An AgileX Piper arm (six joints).
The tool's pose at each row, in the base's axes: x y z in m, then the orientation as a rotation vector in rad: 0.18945 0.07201 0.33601 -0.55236 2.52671 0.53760; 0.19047 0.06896 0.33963 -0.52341 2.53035 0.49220; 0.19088 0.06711 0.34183 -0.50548 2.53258 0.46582; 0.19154 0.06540 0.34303 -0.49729 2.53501 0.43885; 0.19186 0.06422 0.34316 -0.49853 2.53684 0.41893; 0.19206 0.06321 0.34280 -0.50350 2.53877 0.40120; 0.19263 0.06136 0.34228 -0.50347 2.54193 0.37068
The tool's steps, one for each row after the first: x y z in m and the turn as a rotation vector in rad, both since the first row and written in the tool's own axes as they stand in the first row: -0.00191 -0.00208 -0.00393 0.03868 -0.00560 0.01014; -0.00291 -0.00325 -0.00640 0.06140 -0.00868 0.01690; -0.00360 -0.00468 -0.00790 0.08242 -0.00842 0.01732; -0.00360 -0.00579 -0.00843 0.09633 -0.00590 0.01291; -0.00329 -0.00683 -0.00854 0.10783 -0.00214 0.00657; -0.00295 -0.00879 -0.00877 0.12949 0.00188 0.00125
